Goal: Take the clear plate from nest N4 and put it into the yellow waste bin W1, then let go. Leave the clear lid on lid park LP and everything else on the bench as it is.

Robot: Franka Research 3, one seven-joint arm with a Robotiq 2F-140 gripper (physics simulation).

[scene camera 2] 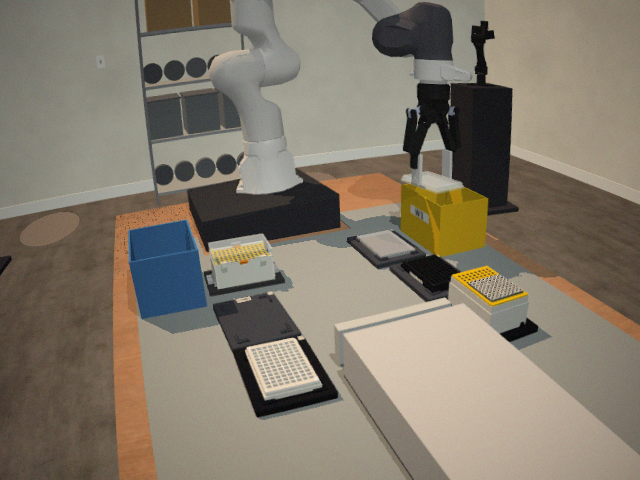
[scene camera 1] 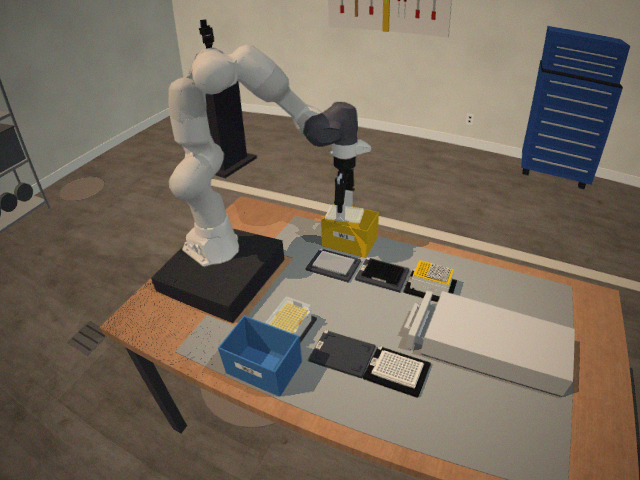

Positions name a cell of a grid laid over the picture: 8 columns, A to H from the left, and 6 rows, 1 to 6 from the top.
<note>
In view: the gripper (scene camera 2: F3), a large pale device (scene camera 2: F5), a white plate (scene camera 2: D5), a tip box (scene camera 2: G4), a clear lid (scene camera 2: E4), a black plate (scene camera 2: F4) and a clear plate (scene camera 2: F3).
The large pale device is seen too in scene camera 1 (scene camera 1: G5). The white plate shows as well in scene camera 1 (scene camera 1: E5). The tip box shows as well in scene camera 1 (scene camera 1: F4).
</note>
